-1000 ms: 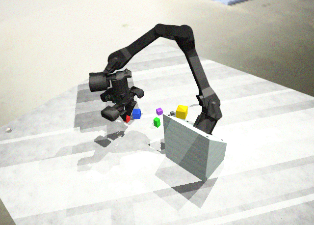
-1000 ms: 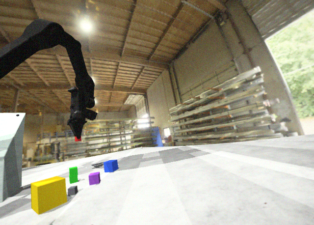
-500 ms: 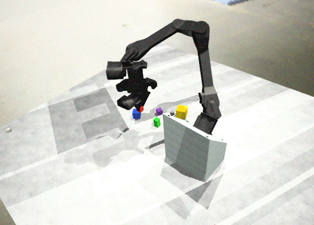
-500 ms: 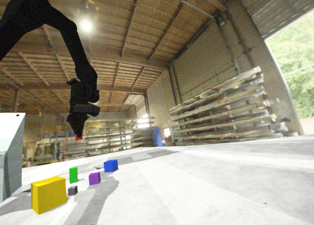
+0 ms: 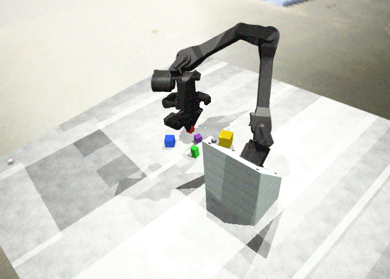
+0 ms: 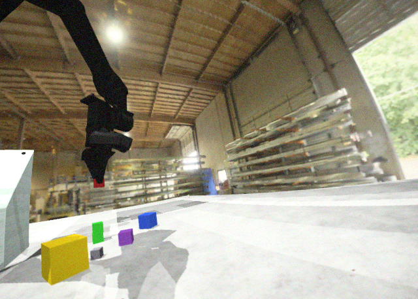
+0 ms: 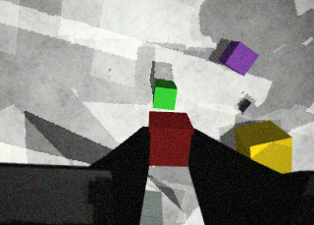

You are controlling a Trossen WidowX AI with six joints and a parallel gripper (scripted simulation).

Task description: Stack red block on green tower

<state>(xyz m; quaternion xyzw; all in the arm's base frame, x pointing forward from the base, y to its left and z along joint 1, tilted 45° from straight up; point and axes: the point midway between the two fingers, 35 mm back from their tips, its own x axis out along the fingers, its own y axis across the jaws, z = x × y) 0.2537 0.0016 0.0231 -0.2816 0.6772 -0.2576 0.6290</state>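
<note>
Right now my gripper tip is 4 cm short of the purple block, 8 cm to the left of it and 12 cm above it. From my gripper tip the other things lie so: blue block 11 cm ahead, 11 cm below; red block right at my gripper tip; dark grey block 2 cm behind, 11 cm to the right, 12 cm below.
</note>
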